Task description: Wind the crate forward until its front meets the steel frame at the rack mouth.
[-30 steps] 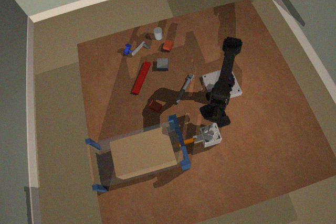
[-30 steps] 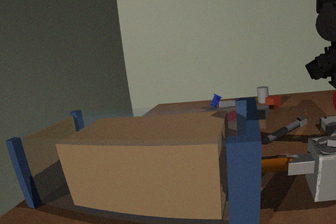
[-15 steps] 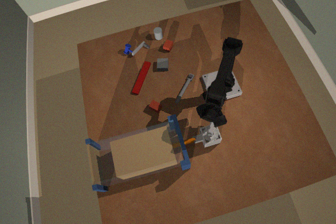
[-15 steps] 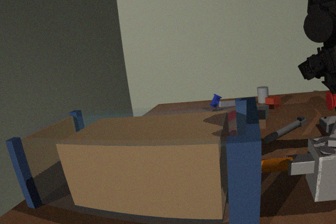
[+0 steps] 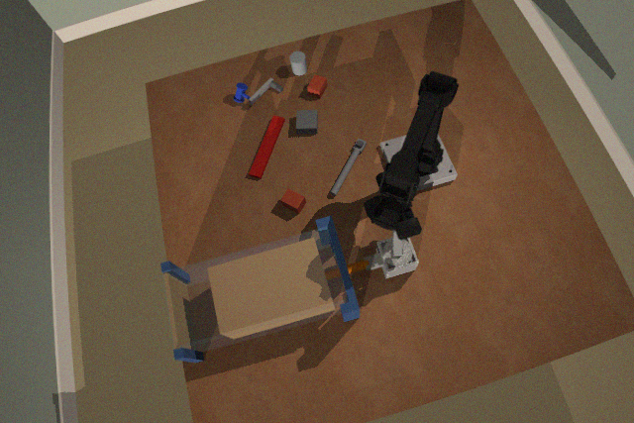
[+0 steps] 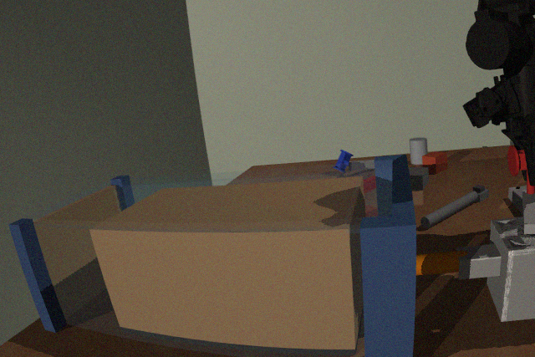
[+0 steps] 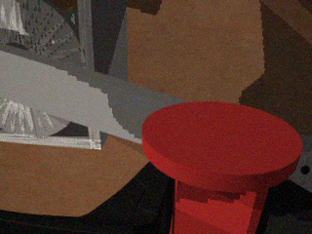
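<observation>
Right now the blue frame is 190 mm ahead of my gripper tip, 100 mm to the left of it and 10 mm below it. The rest, counted from my gripper tip: red knob 20 mm above; then winch handle 40 mm to the left, 10 mm below, 10 mm ahead; then grey winch 90 mm to the left, 80 mm below, 10 mm ahead.
</observation>
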